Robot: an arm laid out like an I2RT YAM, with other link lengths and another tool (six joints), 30 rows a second.
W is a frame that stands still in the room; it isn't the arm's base.
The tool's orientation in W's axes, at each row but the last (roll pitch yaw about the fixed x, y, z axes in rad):
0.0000, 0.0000, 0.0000
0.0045, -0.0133, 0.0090
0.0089, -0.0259, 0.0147
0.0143, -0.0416, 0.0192
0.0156, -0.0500, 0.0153
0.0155, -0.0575, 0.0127
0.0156, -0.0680, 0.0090
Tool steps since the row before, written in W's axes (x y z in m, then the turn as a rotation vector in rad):
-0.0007, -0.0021, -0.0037, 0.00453, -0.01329, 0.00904
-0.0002, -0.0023, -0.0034, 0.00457, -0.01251, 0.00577
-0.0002, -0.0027, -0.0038, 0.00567, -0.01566, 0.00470
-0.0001, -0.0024, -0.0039, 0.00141, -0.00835, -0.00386
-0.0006, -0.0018, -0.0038, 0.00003, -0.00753, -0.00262
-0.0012, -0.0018, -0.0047, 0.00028, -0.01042, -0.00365
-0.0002, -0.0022, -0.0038, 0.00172, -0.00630, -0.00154
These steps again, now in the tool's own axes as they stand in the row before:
-0.0007, -0.0021, -0.0037, 0.00453, -0.01329, 0.00904
-0.0003, -0.0023, -0.0034, 0.00453, -0.01252, 0.00577
-0.0003, -0.0027, -0.0038, 0.00556, -0.01570, 0.00470
-0.0003, -0.0025, -0.0039, 0.00109, -0.00843, -0.00379
-0.0008, -0.0018, -0.0037, -0.00022, -0.00757, -0.00249
-0.0015, -0.0019, -0.0046, -0.00006, -0.01048, -0.00349
-0.0005, -0.0023, -0.0037, 0.00155, -0.00634, -0.00155

